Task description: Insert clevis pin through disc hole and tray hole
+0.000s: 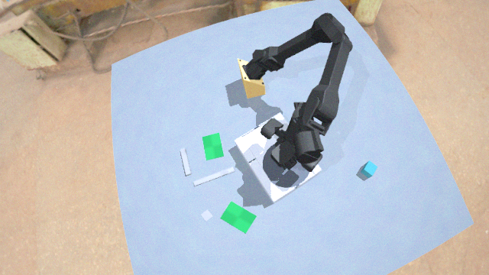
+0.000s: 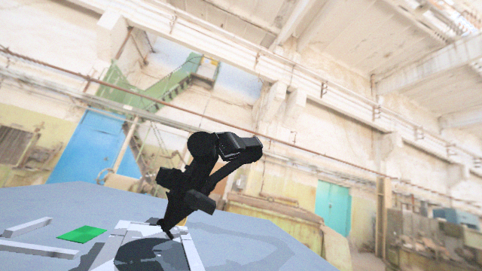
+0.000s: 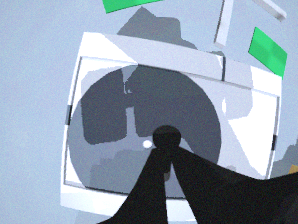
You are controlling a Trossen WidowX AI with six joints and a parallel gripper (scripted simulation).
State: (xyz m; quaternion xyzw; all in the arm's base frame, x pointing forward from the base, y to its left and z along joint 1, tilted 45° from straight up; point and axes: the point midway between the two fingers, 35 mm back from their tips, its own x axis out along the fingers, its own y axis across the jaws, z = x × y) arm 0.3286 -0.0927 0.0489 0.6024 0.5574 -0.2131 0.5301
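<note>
My gripper tip is now 10 mm short of the grey aluminium disc, 10 mm to the right of it and 40 mm above it. From my gripper tip the other things lie so: white steel tray 30 mm behind, 10 mm to the right, 60 mm below; then cyan cube 160 mm ahead, 270 mm to the left, 80 mm below; then steel clevis pin 10 mm to the left.
</note>
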